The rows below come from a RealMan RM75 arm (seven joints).
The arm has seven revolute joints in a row. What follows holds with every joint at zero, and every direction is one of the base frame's. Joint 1 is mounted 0.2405 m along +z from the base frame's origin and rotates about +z. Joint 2 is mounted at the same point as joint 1 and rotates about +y. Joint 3 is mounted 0.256 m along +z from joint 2 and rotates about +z. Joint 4 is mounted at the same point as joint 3 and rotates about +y. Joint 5 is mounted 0.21 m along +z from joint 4 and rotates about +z. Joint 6 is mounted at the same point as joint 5 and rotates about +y. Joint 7 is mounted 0.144 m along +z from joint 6 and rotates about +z. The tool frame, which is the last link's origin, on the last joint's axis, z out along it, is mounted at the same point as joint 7; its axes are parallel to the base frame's.
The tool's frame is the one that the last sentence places.
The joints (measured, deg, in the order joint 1, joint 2, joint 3, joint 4, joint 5, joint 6, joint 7), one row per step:
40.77 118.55 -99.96 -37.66 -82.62 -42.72 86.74
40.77 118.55 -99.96 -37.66 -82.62 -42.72 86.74
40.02 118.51 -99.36 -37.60 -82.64 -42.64 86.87
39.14 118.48 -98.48 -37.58 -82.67 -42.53 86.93
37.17 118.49 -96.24 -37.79 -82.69 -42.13 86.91
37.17 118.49 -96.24 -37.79 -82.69 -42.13 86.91
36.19 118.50 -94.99 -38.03 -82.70 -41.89 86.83
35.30 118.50 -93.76 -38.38 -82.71 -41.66 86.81
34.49 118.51 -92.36 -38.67 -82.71 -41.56 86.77
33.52 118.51 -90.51 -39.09 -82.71 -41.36 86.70
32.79 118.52 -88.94 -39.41 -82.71 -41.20 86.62
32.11 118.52 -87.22 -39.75 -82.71 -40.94 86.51
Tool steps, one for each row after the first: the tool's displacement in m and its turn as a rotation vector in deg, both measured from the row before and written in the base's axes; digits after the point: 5 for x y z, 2 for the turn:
0.00000 0.00000 0.00000 0.00 0.00 0.00
0.00545 -0.00029 0.00194 0.46 0.30 -1.22
0.00609 0.00003 0.00274 0.70 0.43 -1.39
0.01232 0.00071 0.00700 1.96 1.16 -2.95
0.00000 0.00000 0.00000 0.00 0.00 0.00
0.00568 0.00074 0.00417 1.18 0.63 -1.37
0.00473 0.00104 0.00443 1.20 0.65 -1.23
0.00451 0.00124 0.00480 1.20 0.75 -1.23
0.00555 0.00204 0.00674 1.69 0.92 -1.50
0.00446 0.00178 0.00574 1.42 0.74 -1.20
0.00455 0.00238 0.00658 1.65 0.73 -1.23

